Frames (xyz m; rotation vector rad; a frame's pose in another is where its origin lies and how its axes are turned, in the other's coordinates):
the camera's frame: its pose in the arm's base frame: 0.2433 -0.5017 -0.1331 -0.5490 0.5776 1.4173
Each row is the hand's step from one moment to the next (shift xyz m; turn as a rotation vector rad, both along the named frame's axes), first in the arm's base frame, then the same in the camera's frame.
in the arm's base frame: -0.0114 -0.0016 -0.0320 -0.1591 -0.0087 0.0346
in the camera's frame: 0.0194 0.0116 -0.0255 -0.0399 0.1576 0.0130
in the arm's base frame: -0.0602 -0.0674 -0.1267 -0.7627 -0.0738 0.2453
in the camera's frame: 0.0302 0.0561 -0.1420 -0.2678 0.7520 0.1005
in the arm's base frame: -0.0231 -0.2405 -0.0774 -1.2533 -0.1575 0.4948
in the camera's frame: -0.1289 0.0051 -0.2185 -0.5280 1.2320 0.2095
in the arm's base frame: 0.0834 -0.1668 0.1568 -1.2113 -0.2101 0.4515
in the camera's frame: -0.2229 -0.0978 0.0100 -0.5355 1.1865 0.1441
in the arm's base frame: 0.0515 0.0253 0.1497 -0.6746 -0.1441 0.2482
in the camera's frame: -0.0774 -0.0509 0.1308 -0.3162 0.6587 0.0599
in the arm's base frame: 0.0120 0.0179 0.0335 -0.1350 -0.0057 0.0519
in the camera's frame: -0.0082 -0.0109 0.0374 -0.0476 0.1336 0.0290
